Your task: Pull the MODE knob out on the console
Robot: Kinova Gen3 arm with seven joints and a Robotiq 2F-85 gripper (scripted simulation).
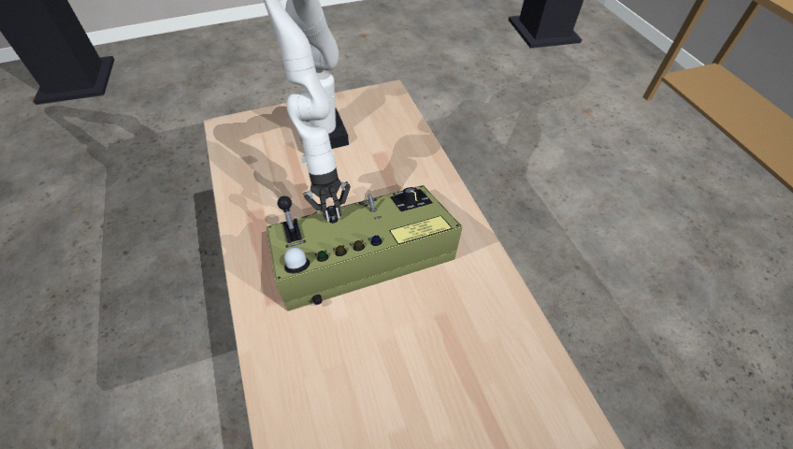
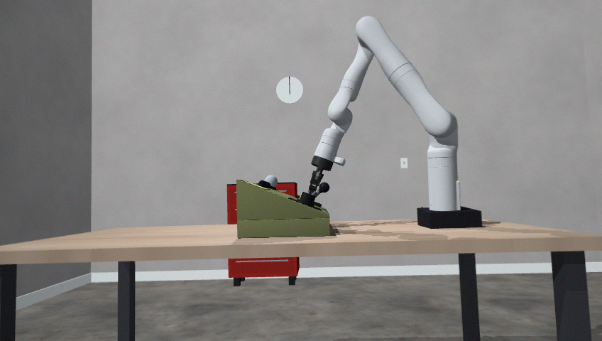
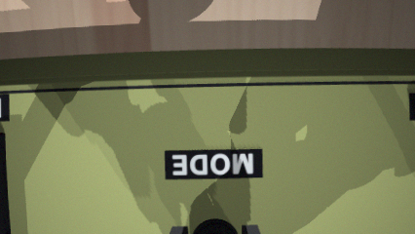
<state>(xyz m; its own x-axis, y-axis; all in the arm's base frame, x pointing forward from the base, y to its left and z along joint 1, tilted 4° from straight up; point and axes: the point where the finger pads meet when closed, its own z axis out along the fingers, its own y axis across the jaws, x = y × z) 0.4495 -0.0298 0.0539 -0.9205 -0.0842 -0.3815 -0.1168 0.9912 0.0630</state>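
Right now the black mode knob is 10 mm below my hand. The rest, counted from my hand: rotary selector 240 mm to the left, 20 mm behind, 10 mm below; black ball lever 120 mm to the right; check toggle 120 mm to the left, 20 mm behind, 10 mm below.
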